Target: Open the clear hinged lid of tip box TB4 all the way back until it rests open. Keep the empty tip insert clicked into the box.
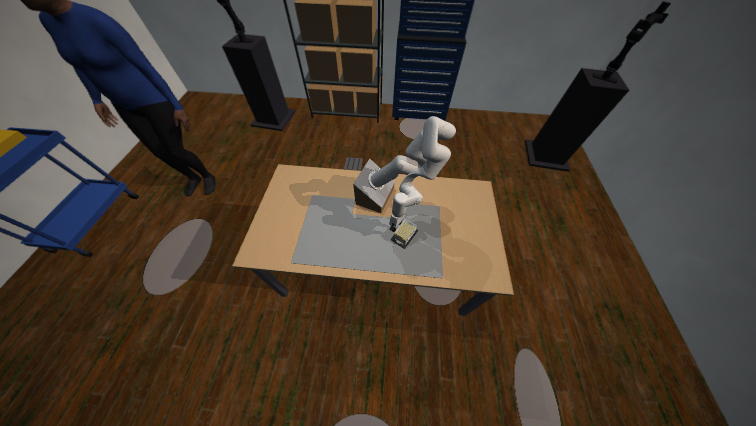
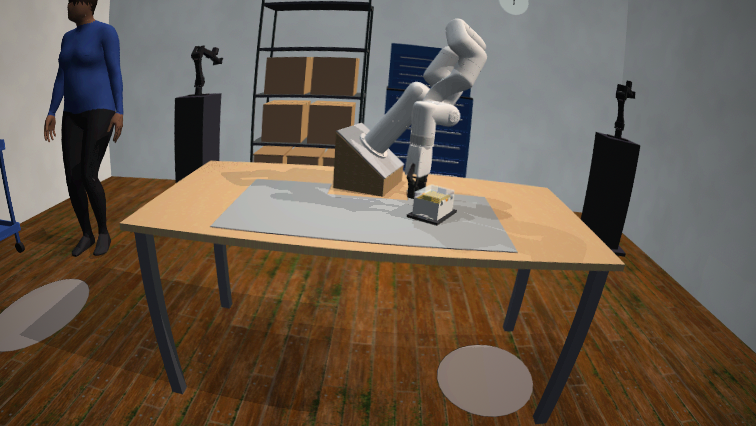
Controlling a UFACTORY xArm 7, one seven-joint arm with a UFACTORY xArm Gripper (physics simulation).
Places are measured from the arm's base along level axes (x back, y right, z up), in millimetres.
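Pixels of known places: gripper, fingertip midpoint: (image 1: 396, 227) (image 2: 416, 196); arm's base, link origin: (image 1: 375, 180) (image 2: 372, 146).
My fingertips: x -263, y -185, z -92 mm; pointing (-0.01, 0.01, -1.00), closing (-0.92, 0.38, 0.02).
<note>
For each thing: its top centre in the pictures, then the offset to it from my fingertips. "spot": a spot on its surface instead. Level surfaces: height alone.
- Tip box TB4, top centre: (image 2: 435, 191) (image 1: 405, 229) dx -15, dy -59, dz +29 mm
- dark base plate, surface spot: (image 2: 436, 221) spot: dx -95, dy -71, dz -40 mm
- clear lid, surface spot: (image 2: 443, 189) spot: dx +15, dy -84, dz +29 mm
- grey mat, surface height: dz -48 mm
- wooden table, surface height: dz -51 mm
Tip box TB4 (image 1: 405, 233) (image 2: 432, 209) stands upright on a dark base plate (image 2: 436, 221) on the grey mat. Yellow shows inside its top, and the empty tip insert cannot be made out separately. The clear lid (image 2: 443, 189) shows faintly around the top of the box; its exact angle is too small to tell. My gripper (image 1: 394, 228) (image 2: 416, 187) points down close beside the box, at its back left side, with the black fingertips low near the upper edge. It is partly open with nothing between its fingers. Whether a fingertip touches the lid cannot be told.
The grey mat (image 1: 338, 243) (image 2: 317, 216) lies on the wooden table (image 1: 264, 232) (image 2: 174, 206). My arm's wedge-shaped base (image 1: 370, 193) (image 2: 359, 169) stands behind the mat, left of the box. A person (image 1: 111, 68) (image 2: 89, 68) stands away from the table at the left.
</note>
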